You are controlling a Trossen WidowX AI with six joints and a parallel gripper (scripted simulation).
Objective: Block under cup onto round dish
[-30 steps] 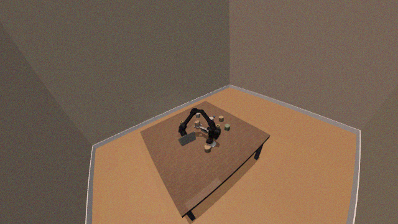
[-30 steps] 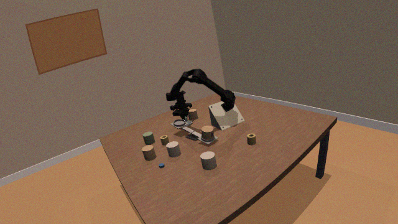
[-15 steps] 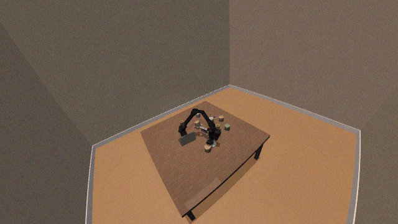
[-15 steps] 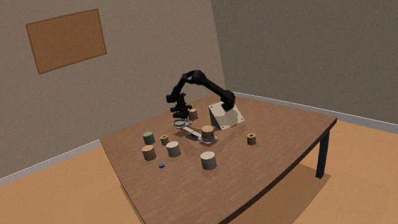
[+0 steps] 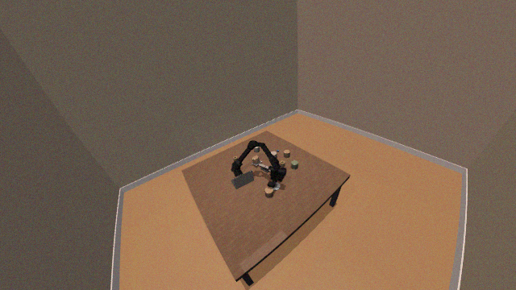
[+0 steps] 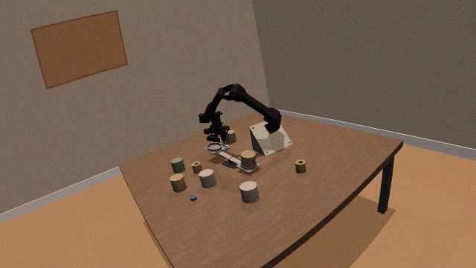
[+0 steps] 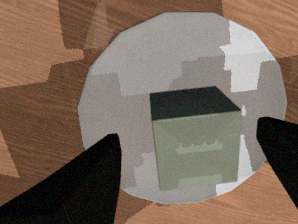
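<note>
Right now the green block is right at my gripper tip. From my gripper tip the other things lie so: round dish (10 mm below); balance (240 mm to the left, 80 mm ahead, 10 mm above); balance beam (240 mm to the left, 80 mm ahead, 20 mm above).
</note>
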